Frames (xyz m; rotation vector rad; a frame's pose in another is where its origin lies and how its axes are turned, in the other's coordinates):
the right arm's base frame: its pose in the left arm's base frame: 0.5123 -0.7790 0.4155 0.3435 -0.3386 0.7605
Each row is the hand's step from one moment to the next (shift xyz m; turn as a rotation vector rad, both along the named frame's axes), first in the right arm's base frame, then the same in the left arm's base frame.
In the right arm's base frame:
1: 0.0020 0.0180 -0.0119 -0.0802 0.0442 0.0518
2: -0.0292 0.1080 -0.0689 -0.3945 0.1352 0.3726
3: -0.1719 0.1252 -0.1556 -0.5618 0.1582 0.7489
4: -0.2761 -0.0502 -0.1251 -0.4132 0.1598 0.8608
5: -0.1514 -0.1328 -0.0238 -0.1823 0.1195 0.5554
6: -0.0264 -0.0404 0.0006 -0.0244 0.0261 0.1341
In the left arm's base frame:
1: -0.0095 0.0183 -0.0066 -0.0948 -0.0406 0.0206
2: -0.0852 0.0840 -0.0543 -0.4279 -0.3046 0.1919
3: -0.1791 0.0453 -0.1880 -0.6225 -0.5485 0.4617
4: -0.1292 -0.1492 -0.2355 -0.5425 -0.5040 0.6236
5: -0.0032 -0.1716 -0.1080 -0.3047 -0.2629 0.4404
6: 0.0110 -0.0435 -0.0177 -0.0583 -0.0534 0.1140

